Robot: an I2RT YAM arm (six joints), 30 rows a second.
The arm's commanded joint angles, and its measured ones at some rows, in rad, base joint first. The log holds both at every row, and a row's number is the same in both.
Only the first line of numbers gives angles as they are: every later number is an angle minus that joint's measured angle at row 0.
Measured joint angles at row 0:
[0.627 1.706 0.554 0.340 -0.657 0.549]
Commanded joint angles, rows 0 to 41:
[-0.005 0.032 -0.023 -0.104 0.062 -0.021]
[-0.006 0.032 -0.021 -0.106 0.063 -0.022]
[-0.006 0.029 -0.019 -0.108 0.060 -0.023]
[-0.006 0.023 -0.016 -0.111 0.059 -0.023]
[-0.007 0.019 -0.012 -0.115 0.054 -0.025]
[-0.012 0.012 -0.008 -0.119 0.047 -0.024]
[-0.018 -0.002 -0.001 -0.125 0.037 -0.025]
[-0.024 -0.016 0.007 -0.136 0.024 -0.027]
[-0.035 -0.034 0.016 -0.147 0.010 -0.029]
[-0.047 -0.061 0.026 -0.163 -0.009 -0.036]
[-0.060 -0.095 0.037 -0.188 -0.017 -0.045]
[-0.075 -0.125 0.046 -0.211 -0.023 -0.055]
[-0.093 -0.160 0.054 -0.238 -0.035 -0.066]
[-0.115 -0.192 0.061 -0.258 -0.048 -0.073]
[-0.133 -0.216 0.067 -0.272 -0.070 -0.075]
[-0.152 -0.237 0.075 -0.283 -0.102 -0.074]
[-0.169 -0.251 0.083 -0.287 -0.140 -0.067]
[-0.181 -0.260 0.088 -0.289 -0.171 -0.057]
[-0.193 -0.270 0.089 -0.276 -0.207 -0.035]
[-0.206 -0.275 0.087 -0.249 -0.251 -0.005]
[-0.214 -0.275 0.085 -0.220 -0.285 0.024]
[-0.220 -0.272 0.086 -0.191 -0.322 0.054]
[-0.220 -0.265 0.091 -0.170 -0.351 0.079]
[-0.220 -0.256 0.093 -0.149 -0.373 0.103]
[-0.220 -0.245 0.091 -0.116 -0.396 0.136]
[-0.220 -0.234 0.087 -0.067 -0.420 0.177]
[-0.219 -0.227 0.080 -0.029 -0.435 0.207]
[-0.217 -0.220 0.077 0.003 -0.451 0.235]
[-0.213 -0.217 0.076 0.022 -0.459 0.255]
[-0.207 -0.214 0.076 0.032 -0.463 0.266]
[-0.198 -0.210 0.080 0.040 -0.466 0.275]
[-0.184 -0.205 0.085 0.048 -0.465 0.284]
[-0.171 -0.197 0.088 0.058 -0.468 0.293]
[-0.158 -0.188 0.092 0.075 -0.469 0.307]
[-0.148 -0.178 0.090 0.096 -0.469 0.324]
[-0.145 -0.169 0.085 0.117 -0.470 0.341]
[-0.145 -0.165 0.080 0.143 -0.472 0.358]
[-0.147 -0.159 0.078 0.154 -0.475 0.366]
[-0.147 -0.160 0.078 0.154 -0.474 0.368]
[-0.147 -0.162 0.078 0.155 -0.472 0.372]
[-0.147 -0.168 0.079 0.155 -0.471 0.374]
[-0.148 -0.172 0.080 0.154 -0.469 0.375]
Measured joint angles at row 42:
[-0.148 -0.167 0.082 0.104 -0.455 0.346]
